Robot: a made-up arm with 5 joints.
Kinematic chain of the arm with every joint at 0, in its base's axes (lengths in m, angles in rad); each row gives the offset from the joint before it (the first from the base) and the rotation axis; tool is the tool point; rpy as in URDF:
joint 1: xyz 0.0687 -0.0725 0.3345 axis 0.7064 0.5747 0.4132
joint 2: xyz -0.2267 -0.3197 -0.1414 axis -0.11 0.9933 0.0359
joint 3: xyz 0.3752 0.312 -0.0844 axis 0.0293 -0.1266 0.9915
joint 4: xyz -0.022 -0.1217 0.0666 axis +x
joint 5: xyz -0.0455 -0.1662 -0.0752 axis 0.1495 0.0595 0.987
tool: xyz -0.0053 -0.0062 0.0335 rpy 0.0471 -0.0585 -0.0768
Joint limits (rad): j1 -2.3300..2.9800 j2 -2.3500..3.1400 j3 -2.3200..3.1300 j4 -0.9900..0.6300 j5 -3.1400..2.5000
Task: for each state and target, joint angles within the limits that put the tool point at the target. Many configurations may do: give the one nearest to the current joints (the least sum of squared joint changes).
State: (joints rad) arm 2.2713 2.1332 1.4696 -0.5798 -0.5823
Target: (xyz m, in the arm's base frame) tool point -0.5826 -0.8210 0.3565
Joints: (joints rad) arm 2.3929 2.5214 1.8742 -0.2541 -0.4563
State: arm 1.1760 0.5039 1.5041 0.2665 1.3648
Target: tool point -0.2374 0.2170 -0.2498
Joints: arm 0.9481 0.8555 1.3767 0.3025 1.3543
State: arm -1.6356 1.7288 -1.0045 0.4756 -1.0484
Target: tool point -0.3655 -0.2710 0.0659
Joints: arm -0.9864 2.5333 -0.5148 0.4507 -0.9927
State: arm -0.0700 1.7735 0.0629 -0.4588 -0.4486
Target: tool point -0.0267 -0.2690 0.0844
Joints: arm -0.1709 1.1491 -0.6911 -0.6970 -0.4280
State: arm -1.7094 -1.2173 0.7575 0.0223 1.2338
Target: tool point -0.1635 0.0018 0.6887
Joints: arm -1.2944 -1.0165 0.7755 0.0282 1.2231
